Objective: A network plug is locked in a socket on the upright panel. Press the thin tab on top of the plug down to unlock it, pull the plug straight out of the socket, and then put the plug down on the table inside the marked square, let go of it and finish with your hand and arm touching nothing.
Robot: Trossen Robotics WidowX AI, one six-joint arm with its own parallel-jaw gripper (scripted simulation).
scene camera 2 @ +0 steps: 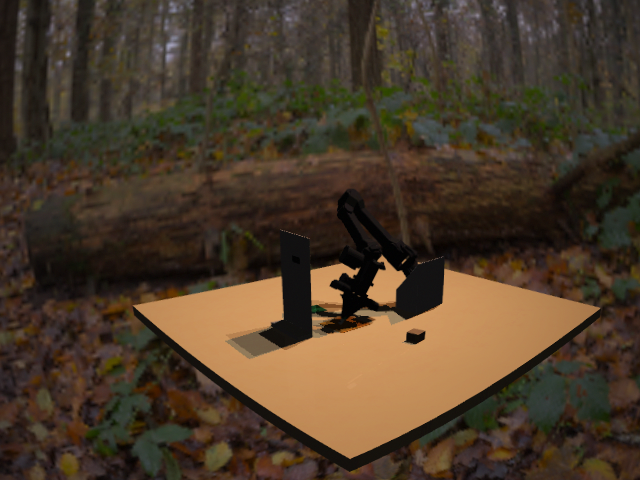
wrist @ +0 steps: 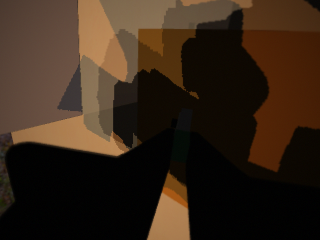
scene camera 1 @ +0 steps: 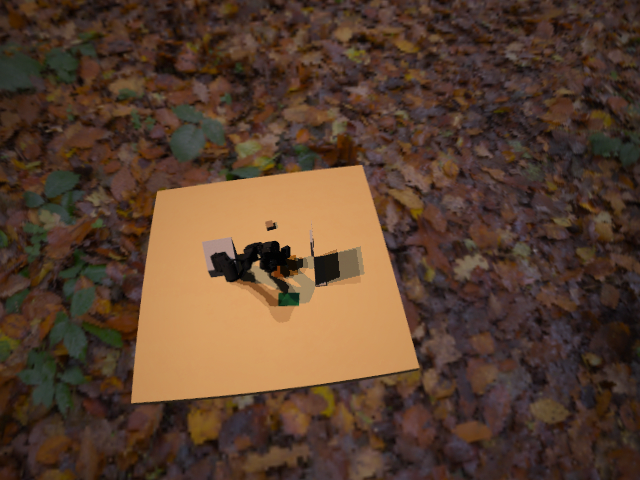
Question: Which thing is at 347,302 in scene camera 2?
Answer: My gripper.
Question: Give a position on an upright panel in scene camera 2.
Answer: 294,249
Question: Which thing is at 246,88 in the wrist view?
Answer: A marked square.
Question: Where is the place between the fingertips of my gripper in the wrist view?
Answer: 181,137
